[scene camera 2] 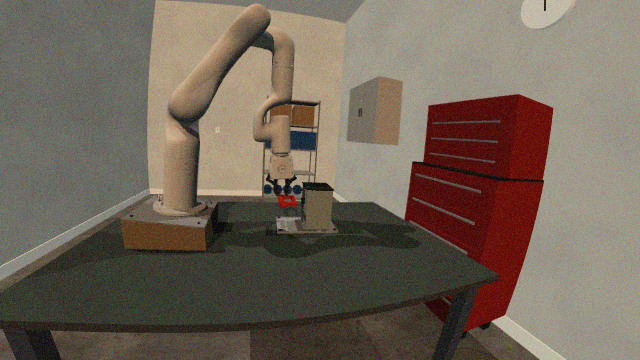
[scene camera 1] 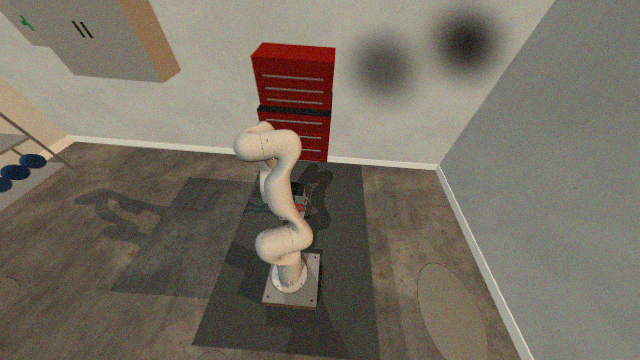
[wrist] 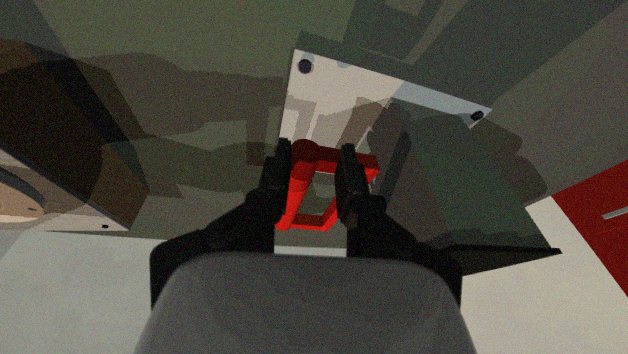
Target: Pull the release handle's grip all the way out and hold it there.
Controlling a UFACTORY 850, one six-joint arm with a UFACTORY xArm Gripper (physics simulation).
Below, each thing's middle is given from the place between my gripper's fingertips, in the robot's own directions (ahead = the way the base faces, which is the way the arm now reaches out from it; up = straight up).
Right now the base plate (wrist: 332, 101) is 80 mm ahead of my hand, 80 mm to the right of it and 110 mm below it.
